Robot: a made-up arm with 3 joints. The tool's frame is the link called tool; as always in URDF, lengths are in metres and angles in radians. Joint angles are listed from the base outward.
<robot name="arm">
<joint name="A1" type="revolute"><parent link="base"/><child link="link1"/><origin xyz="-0.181 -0.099 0.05" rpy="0 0 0"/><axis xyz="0 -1 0"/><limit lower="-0.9" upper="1.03"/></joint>
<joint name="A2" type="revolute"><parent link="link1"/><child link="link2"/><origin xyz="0.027 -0.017 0.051" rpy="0 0 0"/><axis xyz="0 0 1"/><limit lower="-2.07" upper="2.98"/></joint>
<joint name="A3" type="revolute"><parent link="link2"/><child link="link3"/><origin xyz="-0.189 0.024 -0.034" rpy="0 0 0"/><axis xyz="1 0 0"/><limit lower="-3.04" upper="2.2"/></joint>
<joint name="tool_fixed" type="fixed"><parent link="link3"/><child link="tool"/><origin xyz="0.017 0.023 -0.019" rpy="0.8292 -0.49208 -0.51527"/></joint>
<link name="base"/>
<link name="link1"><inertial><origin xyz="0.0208 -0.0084 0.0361"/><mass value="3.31"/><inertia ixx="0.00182" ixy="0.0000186" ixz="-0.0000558" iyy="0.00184" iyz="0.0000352" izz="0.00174"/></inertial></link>
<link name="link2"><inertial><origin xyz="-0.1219 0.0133 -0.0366"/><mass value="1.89"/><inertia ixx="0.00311" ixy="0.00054" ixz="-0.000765" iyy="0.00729" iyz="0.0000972" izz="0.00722"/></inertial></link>
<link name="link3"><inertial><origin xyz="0.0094 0.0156 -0.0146"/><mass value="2.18"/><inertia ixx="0.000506" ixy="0" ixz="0" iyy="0.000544" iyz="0" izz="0.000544"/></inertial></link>
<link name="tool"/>
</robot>
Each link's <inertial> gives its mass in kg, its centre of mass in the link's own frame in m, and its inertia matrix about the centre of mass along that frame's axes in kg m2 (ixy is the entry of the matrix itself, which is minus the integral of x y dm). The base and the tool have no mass. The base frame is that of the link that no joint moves.
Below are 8 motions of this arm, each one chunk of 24 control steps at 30 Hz.
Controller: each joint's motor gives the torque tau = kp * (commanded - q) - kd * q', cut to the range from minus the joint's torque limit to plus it. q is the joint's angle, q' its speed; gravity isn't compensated. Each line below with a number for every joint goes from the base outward.
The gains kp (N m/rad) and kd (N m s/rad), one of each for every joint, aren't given. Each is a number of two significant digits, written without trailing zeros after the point. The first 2 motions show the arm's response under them.
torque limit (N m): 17 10 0.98
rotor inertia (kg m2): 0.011 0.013 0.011
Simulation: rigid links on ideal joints. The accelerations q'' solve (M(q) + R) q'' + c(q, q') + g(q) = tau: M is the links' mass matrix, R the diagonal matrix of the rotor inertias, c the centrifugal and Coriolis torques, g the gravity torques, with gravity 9.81 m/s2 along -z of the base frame. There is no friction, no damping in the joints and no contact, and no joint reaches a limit. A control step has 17 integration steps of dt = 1/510 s. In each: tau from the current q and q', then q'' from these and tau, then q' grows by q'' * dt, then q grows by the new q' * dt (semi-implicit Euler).
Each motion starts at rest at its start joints. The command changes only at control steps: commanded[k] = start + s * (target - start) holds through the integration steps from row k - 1 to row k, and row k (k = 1, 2, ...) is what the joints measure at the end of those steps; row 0 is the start. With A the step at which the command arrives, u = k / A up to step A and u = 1 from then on. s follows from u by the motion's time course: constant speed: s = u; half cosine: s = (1 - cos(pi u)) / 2; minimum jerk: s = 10 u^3 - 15 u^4 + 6 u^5; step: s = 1 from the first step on.
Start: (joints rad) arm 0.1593 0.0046 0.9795
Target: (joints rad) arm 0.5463 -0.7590 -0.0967
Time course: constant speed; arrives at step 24
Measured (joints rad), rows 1 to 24:
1: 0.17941 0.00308 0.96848
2: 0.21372 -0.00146 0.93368
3: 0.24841 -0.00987 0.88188
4: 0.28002 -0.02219 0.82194
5: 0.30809 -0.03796 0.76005
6: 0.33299 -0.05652 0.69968
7: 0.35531 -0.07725 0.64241
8: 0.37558 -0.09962 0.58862
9: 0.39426 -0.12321 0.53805
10: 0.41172 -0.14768 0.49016
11: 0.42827 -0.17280 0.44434
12: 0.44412 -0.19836 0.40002
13: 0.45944 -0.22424 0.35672
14: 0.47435 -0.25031 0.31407
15: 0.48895 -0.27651 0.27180
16: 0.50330 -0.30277 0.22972
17: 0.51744 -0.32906 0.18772
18: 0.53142 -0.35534 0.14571
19: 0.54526 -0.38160 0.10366
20: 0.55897 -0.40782 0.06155
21: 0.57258 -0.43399 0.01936
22: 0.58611 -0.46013 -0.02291
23: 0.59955 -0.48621 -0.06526
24: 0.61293 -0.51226 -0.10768
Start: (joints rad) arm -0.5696 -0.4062 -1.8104
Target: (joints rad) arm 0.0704 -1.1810 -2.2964
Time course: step
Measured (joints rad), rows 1 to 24:
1: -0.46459 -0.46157 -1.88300
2: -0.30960 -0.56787 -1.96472
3: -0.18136 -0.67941 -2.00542
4: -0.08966 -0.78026 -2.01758
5: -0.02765 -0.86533 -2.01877
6: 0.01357 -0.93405 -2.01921
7: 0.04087 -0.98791 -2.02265
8: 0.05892 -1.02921 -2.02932
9: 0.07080 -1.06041 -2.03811
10: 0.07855 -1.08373 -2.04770
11: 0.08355 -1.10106 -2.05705
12: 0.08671 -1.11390 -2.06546
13: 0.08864 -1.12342 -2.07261
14: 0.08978 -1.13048 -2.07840
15: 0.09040 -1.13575 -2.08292
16: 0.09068 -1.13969 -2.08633
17: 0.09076 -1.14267 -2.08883
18: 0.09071 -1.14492 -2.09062
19: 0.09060 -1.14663 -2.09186
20: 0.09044 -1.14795 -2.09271
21: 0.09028 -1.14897 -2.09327
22: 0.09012 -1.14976 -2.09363
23: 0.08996 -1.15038 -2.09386
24: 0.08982 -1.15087 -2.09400
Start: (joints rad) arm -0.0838 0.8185 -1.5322
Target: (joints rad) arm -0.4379 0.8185 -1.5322
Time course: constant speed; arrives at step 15
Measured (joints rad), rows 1 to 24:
1: -0.07387 0.82022 -1.52299
2: -0.06523 0.82292 -1.50228
3: -0.06396 0.82518 -1.47913
4: -0.06900 0.82685 -1.45865
5: -0.07892 0.82817 -1.44271
6: -0.09254 0.82945 -1.43152
7: -0.10900 0.83093 -1.42446
8: -0.12761 0.83278 -1.42070
9: -0.14787 0.83506 -1.41939
10: -0.16941 0.83781 -1.41983
11: -0.19194 0.84102 -1.42147
12: -0.21524 0.84465 -1.42389
13: -0.23915 0.84867 -1.42681
14: -0.26353 0.85304 -1.43004
15: -0.28831 0.85771 -1.43347
16: -0.30936 0.86268 -1.43755
17: -0.32572 0.86784 -1.44191
18: -0.33833 0.87300 -1.44606
19: -0.34808 0.87797 -1.44973
20: -0.35566 0.88261 -1.45282
21: -0.36158 0.88684 -1.45532
22: -0.36623 0.89063 -1.45729
23: -0.36989 0.89396 -1.45879
24: -0.37279 0.89687 -1.45990

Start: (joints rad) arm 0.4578 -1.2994 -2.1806
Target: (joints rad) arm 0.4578 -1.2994 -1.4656
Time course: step
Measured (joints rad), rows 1 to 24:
1: 0.45889 -1.28885 -2.11879
2: 0.46150 -1.26824 -1.98483
3: 0.46478 -1.24616 -1.83832
4: 0.46804 -1.22662 -1.70918
5: 0.47095 -1.21086 -1.60822
6: 0.47341 -1.19864 -1.53571
7: 0.47544 -1.18919 -1.48724
8: 0.47713 -1.18176 -1.45703
9: 0.47856 -1.17577 -1.43966
10: 0.47979 -1.17087 -1.43072
11: 0.48086 -1.16682 -1.42693
12: 0.48181 -1.16345 -1.42603
13: 0.48265 -1.16067 -1.42655
14: 0.48339 -1.15839 -1.42761
15: 0.48404 -1.15654 -1.42873
16: 0.48461 -1.15505 -1.42969
17: 0.48511 -1.15385 -1.43041
18: 0.48553 -1.15290 -1.43089
19: 0.48589 -1.15214 -1.43118
20: 0.48620 -1.15154 -1.43134
21: 0.48645 -1.15107 -1.43139
22: 0.48667 -1.15070 -1.43139
23: 0.48684 -1.15040 -1.43137
24: 0.48699 -1.15017 -1.43133

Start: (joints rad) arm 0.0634 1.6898 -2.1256
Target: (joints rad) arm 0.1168 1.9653 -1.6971
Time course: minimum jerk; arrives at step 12
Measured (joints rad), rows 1 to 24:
1: 0.05009 1.68823 -2.11099
2: 0.03775 1.68703 -2.07719
3: 0.02905 1.68814 -2.03594
4: 0.02362 1.69308 -1.99183
5: 0.02096 1.70297 -1.94551
6: 0.02039 1.71833 -1.89646
7: 0.02117 1.73884 -1.84466
8: 0.02254 1.76345 -1.79130
9: 0.02382 1.79046 -1.73878
10: 0.02448 1.81782 -1.69025
11: 0.02420 1.84352 -1.64876
12: 0.02299 1.86611 -1.61623
13: 0.02114 1.88504 -1.59266
14: 0.01897 1.90051 -1.57660
15: 0.01669 1.91303 -1.56621
16: 0.01445 1.92311 -1.55980
17: 0.01234 1.93122 -1.55602
18: 0.01039 1.93775 -1.55390
19: 0.00863 1.94302 -1.55279
20: 0.00707 1.94728 -1.55224
21: 0.00569 1.95073 -1.55200
22: 0.00450 1.95352 -1.55190
23: 0.00346 1.95578 -1.55186
24: 0.00258 1.95763 -1.55184

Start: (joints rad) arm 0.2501 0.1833 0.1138
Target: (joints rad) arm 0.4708 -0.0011 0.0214
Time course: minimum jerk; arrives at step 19
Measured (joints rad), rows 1 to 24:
1: 0.26859 0.18310 0.10778
2: 0.29872 0.18254 0.08813
3: 0.32693 0.18173 0.06124
4: 0.35071 0.18049 0.03421
5: 0.37082 0.17841 0.01098
6: 0.38872 0.17505 -0.00731
7: 0.40573 0.17005 -0.02107
8: 0.42282 0.16325 -0.03139
9: 0.44055 0.15462 -0.03946
10: 0.45908 0.14434 -0.04625
11: 0.47826 0.13271 -0.05245
12: 0.49772 0.12014 -0.05842
13: 0.51693 0.10712 -0.06430
14: 0.53528 0.09415 -0.07004
15: 0.55215 0.08176 -0.07547
16: 0.56700 0.07039 -0.08039
17: 0.57946 0.06042 -0.08460
18: 0.58933 0.05207 -0.08796
19: 0.59670 0.04542 -0.09042
20: 0.60196 0.04033 -0.09205
21: 0.60562 0.03656 -0.09301
22: 0.60811 0.03383 -0.09351
23: 0.60981 0.03187 -0.09372
24: 0.61095 0.03049 -0.09379

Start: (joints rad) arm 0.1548 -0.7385 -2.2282
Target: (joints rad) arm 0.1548 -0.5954 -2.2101
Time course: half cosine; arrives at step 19
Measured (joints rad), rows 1 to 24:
1: 0.16937 -0.73624 -2.21627
2: 0.18758 -0.73056 -2.18602
3: 0.20263 -0.72317 -2.15026
4: 0.21454 -0.71503 -2.11712
5: 0.22387 -0.70652 -2.08999
6: 0.23115 -0.69771 -2.06950
7: 0.23685 -0.68854 -2.05495
8: 0.24136 -0.67897 -2.04512
9: 0.24500 -0.66898 -2.03876
10: 0.24801 -0.65859 -2.03478
11: 0.25056 -0.64790 -2.03234
12: 0.25279 -0.63701 -2.03082
13: 0.25479 -0.62610 -2.02981
14: 0.25662 -0.61533 -2.02906
15: 0.25831 -0.60490 -2.02845
16: 0.25990 -0.59503 -2.02790
17: 0.26138 -0.58591 -2.02741
18: 0.26277 -0.57773 -2.02698
19: 0.26404 -0.57069 -2.02664
20: 0.26520 -0.56486 -2.02639
21: 0.26623 -0.56019 -2.02620
22: 0.26712 -0.55651 -2.02604
23: 0.26789 -0.55365 -2.02588
24: 0.26853 -0.55144 -2.02574

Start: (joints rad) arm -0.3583 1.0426 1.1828
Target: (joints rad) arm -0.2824 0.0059 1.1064
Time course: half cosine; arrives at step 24
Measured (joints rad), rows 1 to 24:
1: -0.34996 1.04893 1.17172
2: -0.34009 1.05946 1.14663
3: -0.33223 1.06805 1.11793
4: -0.32594 1.07181 1.09105
5: -0.32057 1.06927 1.06800
6: -0.31553 1.05973 1.04903
7: -0.31037 1.04290 1.03366
8: -0.30474 1.01875 1.02114
9: -0.29842 0.98748 1.01072
10: -0.29127 0.94943 1.00172
11: -0.28323 0.90512 0.99362
12: -0.27432 0.85519 0.98601
13: -0.26463 0.80041 0.97859
14: -0.25428 0.74164 0.97117
15: -0.24346 0.67984 0.96366
16: -0.23238 0.61606 0.95602
17: -0.22127 0.55138 0.94826
18: -0.21040 0.48694 0.94048
19: -0.20001 0.42384 0.93277
20: -0.19035 0.36320 0.92529
21: -0.18164 0.30607 0.91819
22: -0.17404 0.25345 0.91164
23: -0.16768 0.20623 0.90580
24: -0.16262 0.16521 0.90081

